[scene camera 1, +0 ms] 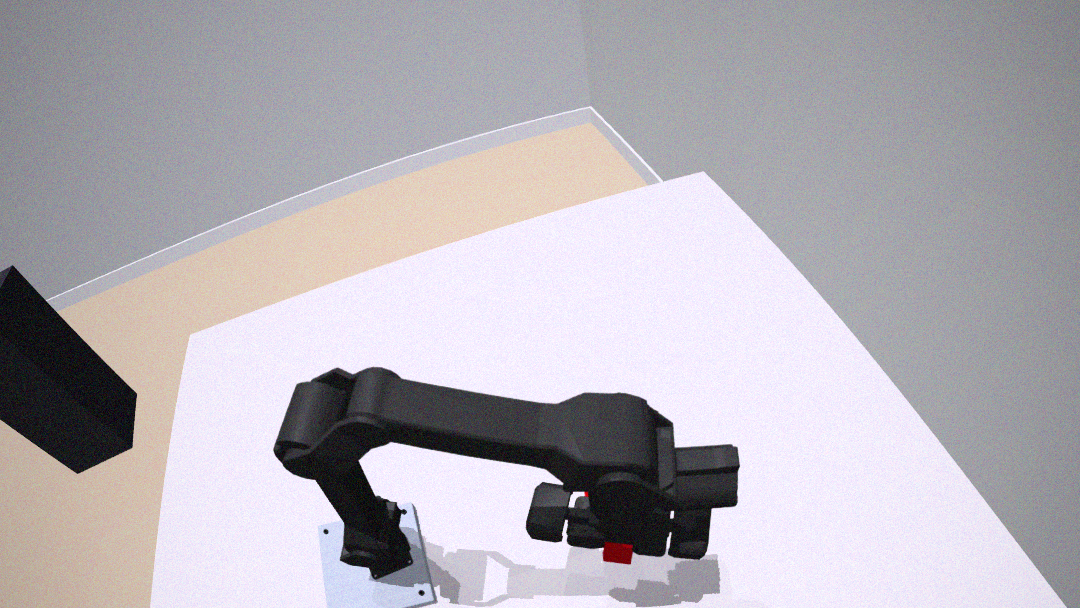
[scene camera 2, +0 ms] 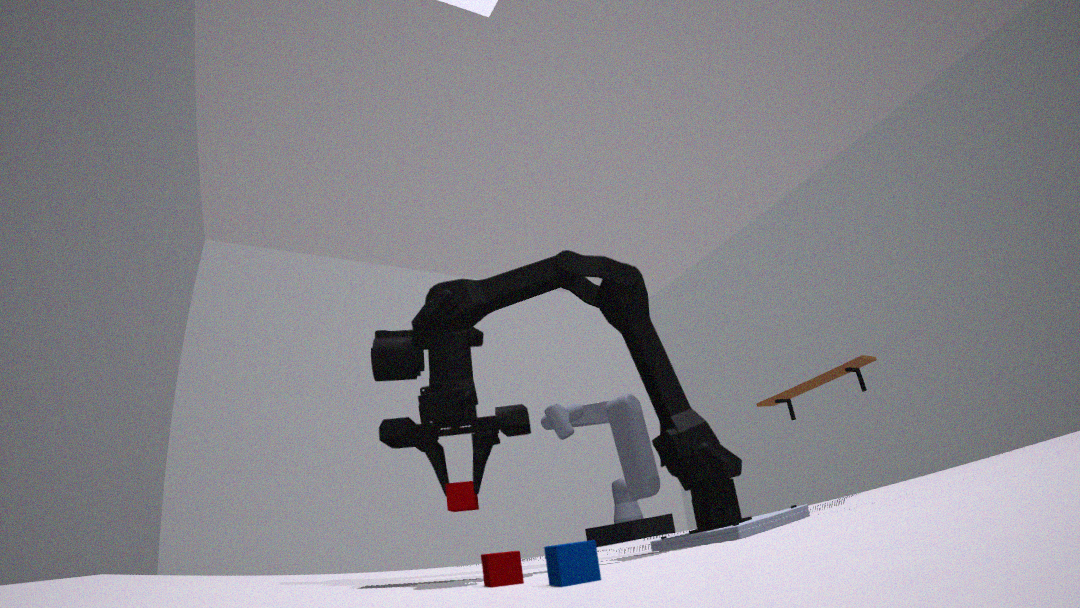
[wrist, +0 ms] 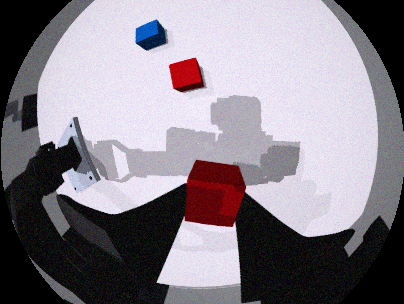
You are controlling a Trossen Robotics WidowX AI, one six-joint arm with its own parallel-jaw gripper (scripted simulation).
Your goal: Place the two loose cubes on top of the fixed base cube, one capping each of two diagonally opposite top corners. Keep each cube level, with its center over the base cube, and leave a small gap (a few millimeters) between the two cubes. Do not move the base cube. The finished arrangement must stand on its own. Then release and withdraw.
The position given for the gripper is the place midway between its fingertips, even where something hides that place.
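Red cube (scene camera 2: pixel 460 495), carried by the gripper (scene camera 1: pixel 619 545). Another red cube (wrist: pixel 186 75). Gripper (scene camera 2: pixel 462 495) visible too. Also gripper (wrist: pixel 213 193).
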